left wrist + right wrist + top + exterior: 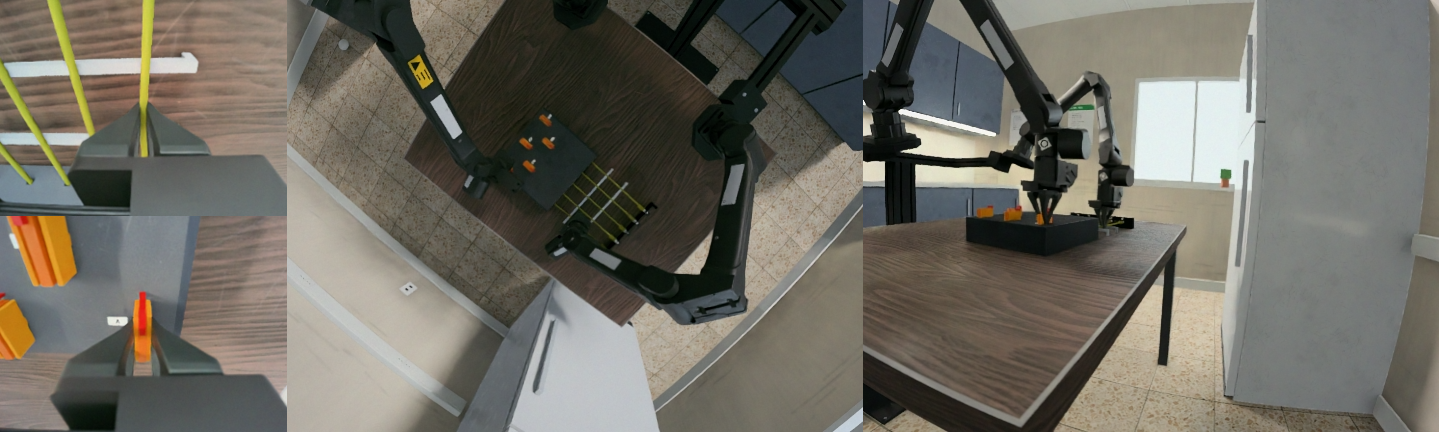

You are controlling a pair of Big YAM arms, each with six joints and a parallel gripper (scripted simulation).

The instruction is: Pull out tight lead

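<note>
The orange handle is 20 mm to the left of my right hand and 10 mm below it.
</note>
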